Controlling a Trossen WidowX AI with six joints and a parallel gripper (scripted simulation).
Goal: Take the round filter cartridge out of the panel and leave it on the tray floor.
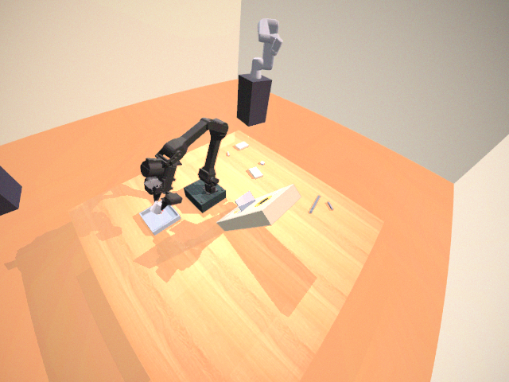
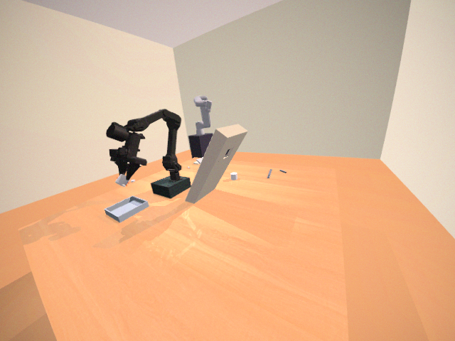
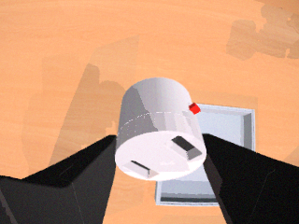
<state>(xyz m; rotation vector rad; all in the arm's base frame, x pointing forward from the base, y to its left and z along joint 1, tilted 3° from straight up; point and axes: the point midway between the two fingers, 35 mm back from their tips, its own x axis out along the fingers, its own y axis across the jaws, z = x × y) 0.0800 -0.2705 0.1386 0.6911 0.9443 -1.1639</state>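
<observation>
Now: gripper tip 9 cm past the grey-blue tray, 1 cm to the left of it and 18 cm above it. Also, from my gripper tip: round filter cartridge (right at my gripper tip).
</observation>
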